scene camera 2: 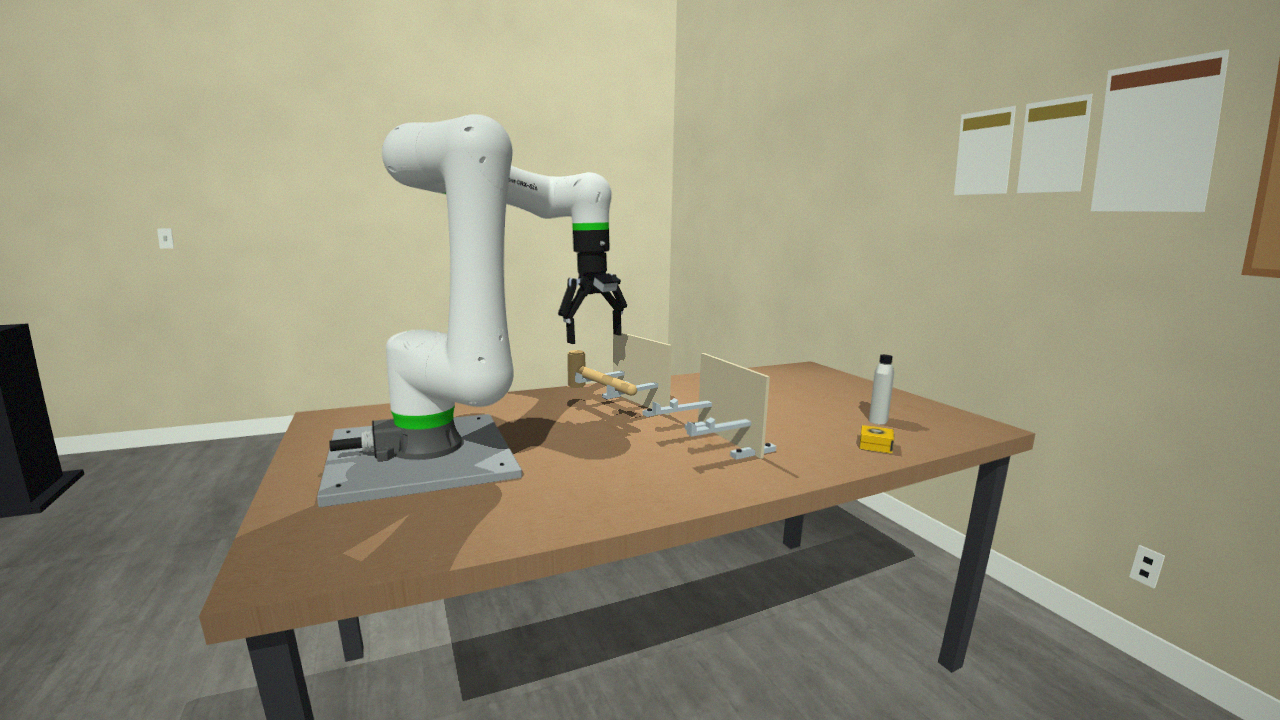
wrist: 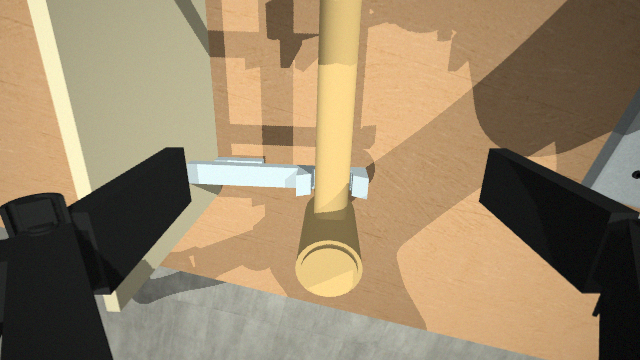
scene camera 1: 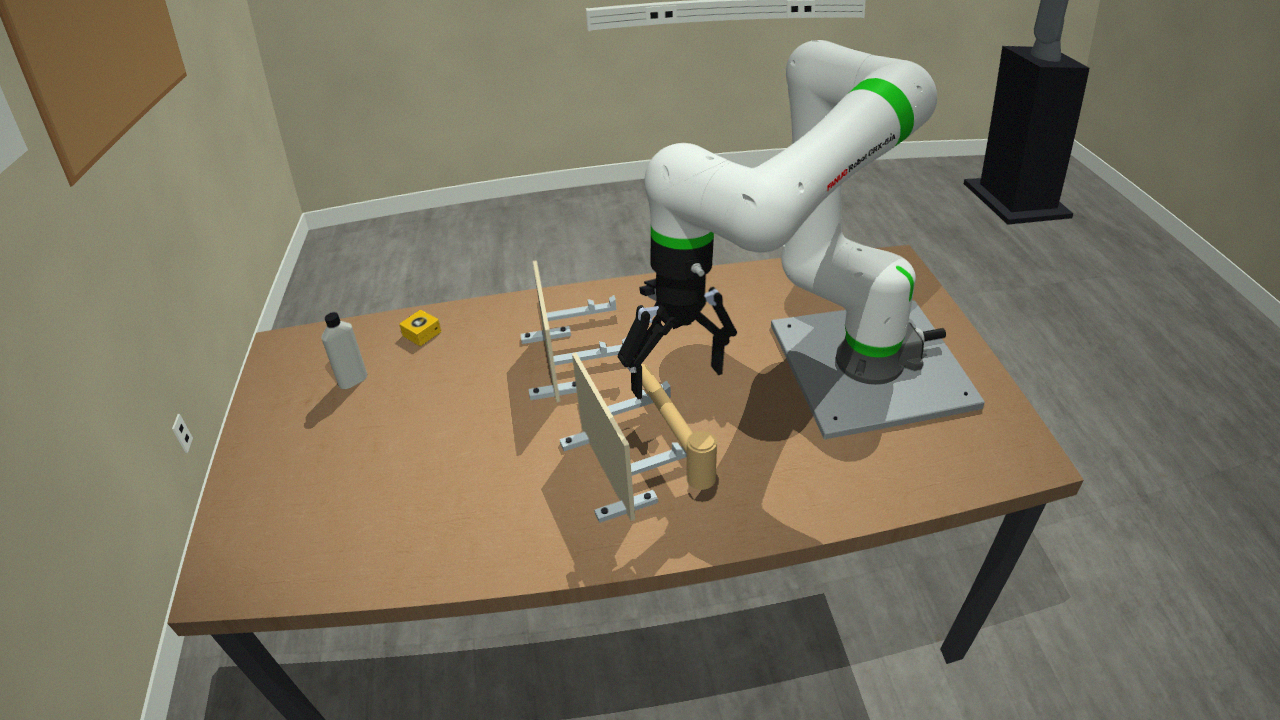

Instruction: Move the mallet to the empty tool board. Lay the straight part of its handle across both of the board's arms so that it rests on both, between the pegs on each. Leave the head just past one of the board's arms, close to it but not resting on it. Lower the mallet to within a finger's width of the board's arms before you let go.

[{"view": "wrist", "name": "my gripper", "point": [336, 175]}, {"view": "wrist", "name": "wooden mallet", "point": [328, 263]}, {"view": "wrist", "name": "tool board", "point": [124, 87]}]
